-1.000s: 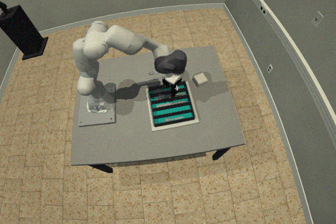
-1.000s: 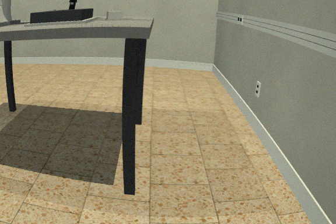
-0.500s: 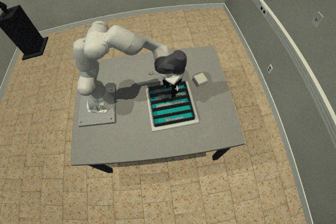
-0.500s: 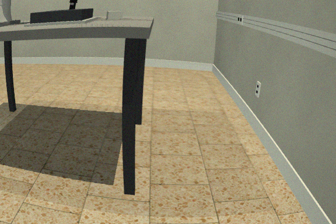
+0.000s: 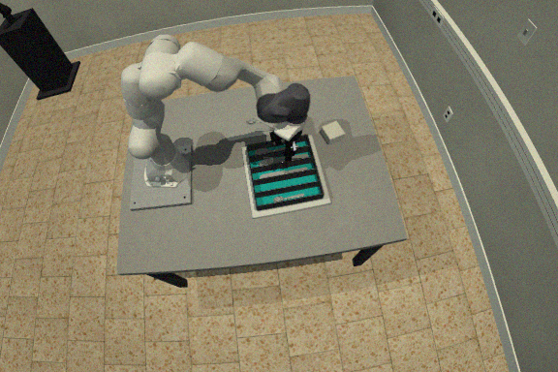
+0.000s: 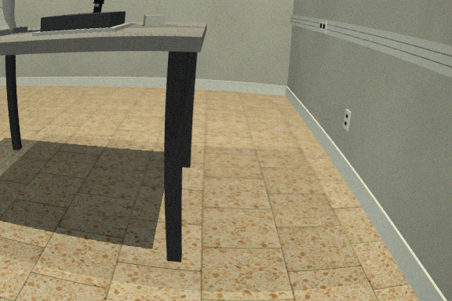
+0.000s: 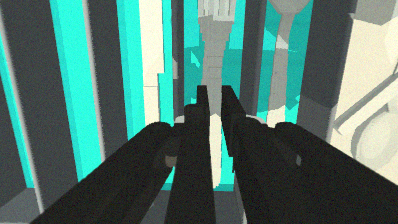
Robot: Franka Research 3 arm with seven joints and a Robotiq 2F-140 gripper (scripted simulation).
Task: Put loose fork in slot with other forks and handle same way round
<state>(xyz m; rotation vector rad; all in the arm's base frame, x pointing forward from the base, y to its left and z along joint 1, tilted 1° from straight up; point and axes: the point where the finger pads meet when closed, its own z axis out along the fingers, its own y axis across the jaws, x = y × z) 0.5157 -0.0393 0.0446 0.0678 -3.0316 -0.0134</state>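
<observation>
Now: hand 10 mm past the knife, 60 mm to the left of it and 50 mm above it. The rest, counted from my hand: white box 230 mm ahead, 110 mm to the left, 50 mm below.
</observation>
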